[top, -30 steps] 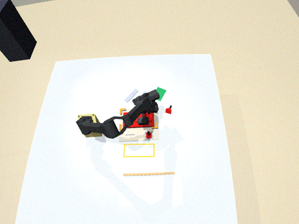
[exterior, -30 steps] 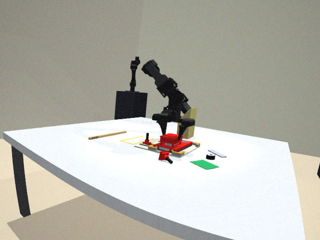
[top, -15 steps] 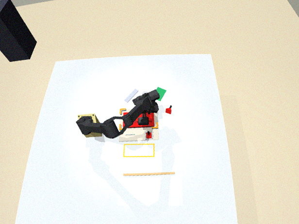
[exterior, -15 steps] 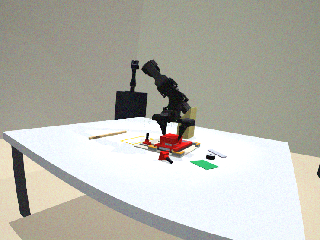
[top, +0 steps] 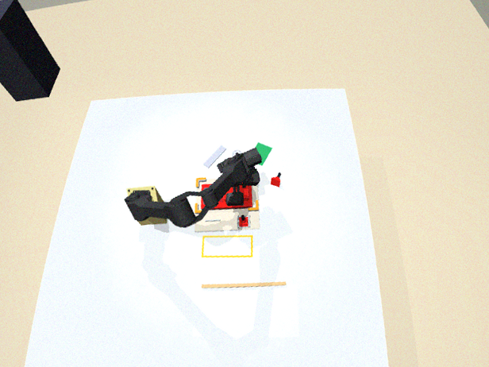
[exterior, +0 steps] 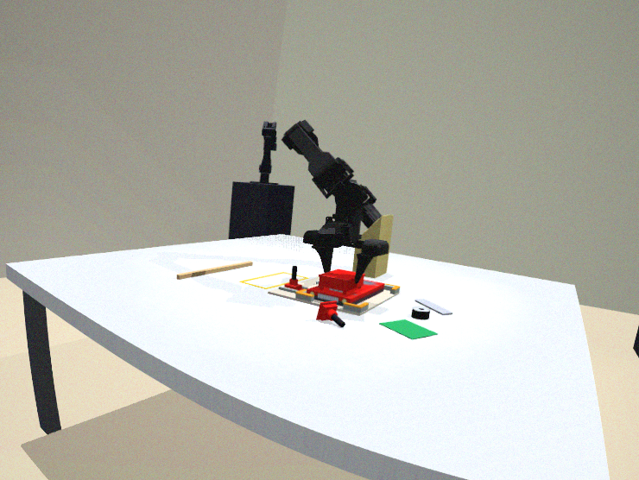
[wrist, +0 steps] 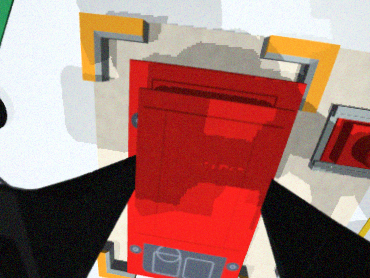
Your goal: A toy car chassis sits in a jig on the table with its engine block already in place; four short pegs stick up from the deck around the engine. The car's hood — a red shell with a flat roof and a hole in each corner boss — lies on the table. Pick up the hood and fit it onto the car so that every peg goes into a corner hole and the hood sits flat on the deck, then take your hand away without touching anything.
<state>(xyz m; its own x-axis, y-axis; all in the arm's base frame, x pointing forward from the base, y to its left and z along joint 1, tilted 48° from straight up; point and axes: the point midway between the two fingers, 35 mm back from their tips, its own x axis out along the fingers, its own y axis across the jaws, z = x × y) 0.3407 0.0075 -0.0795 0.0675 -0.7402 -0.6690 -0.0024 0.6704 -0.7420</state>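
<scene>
My gripper tip is now 2 cm above the grey engine block. From my gripper tip the other things lie so: grey strip: 10 cm behind, 20 cm to the left, 4 cm below; red hood: right at my gripper tip; jig: 4 cm behind, 1 cm to the right, 3 cm below.
</scene>
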